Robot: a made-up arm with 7 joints. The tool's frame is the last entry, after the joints.
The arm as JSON. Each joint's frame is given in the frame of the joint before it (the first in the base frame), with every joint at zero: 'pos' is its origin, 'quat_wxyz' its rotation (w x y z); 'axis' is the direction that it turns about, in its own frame. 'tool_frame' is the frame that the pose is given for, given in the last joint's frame.
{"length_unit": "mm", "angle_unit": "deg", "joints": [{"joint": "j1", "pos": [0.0, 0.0, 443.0], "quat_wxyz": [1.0, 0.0, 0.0, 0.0], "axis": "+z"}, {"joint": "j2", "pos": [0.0, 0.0, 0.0], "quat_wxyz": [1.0, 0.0, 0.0, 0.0], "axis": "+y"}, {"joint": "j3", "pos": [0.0, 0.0, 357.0], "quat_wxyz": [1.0, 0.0, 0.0, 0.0], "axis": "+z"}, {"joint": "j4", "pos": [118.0, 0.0, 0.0], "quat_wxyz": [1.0, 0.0, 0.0, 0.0], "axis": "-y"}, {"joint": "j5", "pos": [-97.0, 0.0, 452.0], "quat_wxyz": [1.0, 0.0, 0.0, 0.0], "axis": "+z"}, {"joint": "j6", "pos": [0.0, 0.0, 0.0], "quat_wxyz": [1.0, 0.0, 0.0, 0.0], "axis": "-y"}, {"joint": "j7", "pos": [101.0, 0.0, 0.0], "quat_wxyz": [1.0, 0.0, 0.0, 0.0], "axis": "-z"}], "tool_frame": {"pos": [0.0, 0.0, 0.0], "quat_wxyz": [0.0, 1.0, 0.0, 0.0]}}
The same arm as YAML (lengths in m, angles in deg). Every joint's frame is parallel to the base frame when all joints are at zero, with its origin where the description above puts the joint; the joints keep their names.
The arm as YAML. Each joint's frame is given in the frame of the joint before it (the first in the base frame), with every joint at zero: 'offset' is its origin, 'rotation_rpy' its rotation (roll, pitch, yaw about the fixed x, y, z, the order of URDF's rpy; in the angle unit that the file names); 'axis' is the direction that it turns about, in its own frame. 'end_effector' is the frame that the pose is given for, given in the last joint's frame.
length_unit: m
angle_unit: deg
chain:
  - id: j1
    offset: [0.0, 0.0, 0.443]
    rotation_rpy: [0.0, 0.0, 0.0]
    axis: [0.0, 0.0, 1.0]
  - id: j2
    offset: [0.0, 0.0, 0.0]
    rotation_rpy: [0.0, 0.0, 0.0]
    axis: [0.0, 1.0, 0.0]
  - id: j3
    offset: [0.0, 0.0, 0.357]
    rotation_rpy: [0.0, 0.0, 0.0]
    axis: [0.0, 0.0, 1.0]
  - id: j4
    offset: [0.118, 0.0, 0.0]
    rotation_rpy: [0.0, 0.0, 0.0]
    axis: [0.0, -1.0, 0.0]
  - id: j5
    offset: [-0.097, 0.0, 0.452]
    rotation_rpy: [0.0, 0.0, 0.0]
    axis: [0.0, 0.0, 1.0]
  - id: j6
    offset: [0.0, 0.0, 0.0]
    rotation_rpy: [0.0, 0.0, 0.0]
    axis: [0.0, -1.0, 0.0]
  - id: j7
    offset: [0.101, 0.0, 0.0]
    rotation_rpy: [0.0, 0.0, 0.0]
    axis: [0.0, 0.0, -1.0]
end_effector:
  offset: [0.0, 0.0, 0.0]
  rotation_rpy: [180.0, 0.0, 0.0]

